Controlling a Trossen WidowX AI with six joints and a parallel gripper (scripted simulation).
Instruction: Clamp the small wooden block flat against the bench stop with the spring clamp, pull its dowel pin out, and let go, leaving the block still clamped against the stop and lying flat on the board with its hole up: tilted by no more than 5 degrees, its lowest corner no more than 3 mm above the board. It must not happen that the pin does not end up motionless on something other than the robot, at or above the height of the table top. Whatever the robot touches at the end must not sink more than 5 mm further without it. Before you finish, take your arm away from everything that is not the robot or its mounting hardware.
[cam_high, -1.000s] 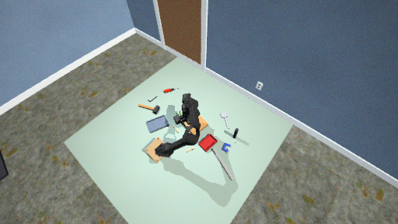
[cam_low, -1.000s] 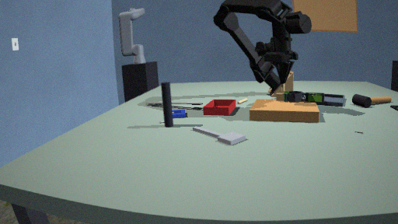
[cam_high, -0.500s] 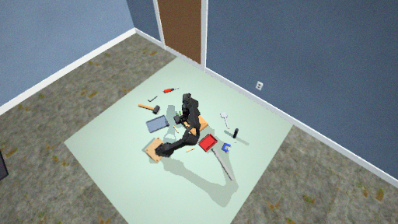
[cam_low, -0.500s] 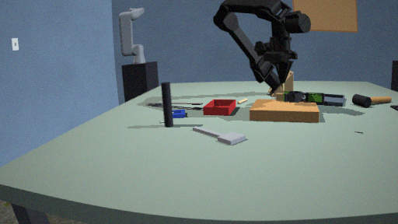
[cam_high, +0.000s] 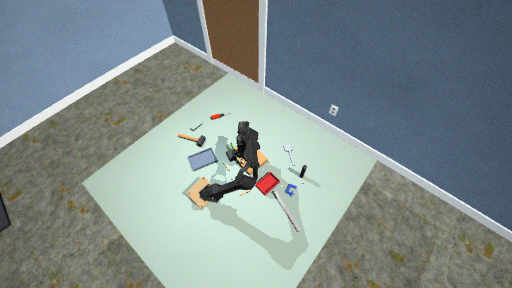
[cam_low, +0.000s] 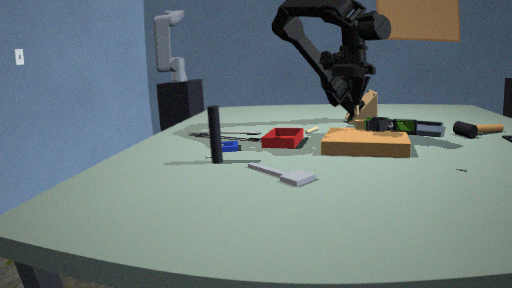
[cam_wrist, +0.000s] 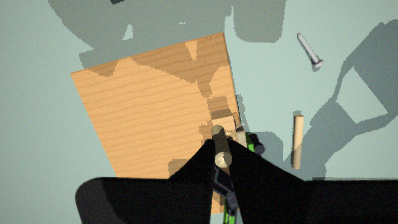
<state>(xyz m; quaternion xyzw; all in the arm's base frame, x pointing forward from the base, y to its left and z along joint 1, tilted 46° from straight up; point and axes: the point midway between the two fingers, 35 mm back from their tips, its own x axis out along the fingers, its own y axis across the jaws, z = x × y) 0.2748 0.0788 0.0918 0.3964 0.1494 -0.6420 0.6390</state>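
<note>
Now: the red tray 10 mm ahead of my hand, 190 mm to the right of it and 120 mm below it. Round my hand: wooden board: 50 mm ahead, 20 mm to the left, 110 mm below; small wooden block: 20 mm to the left, 90 mm below; dowel pin: 40 mm below.
</note>
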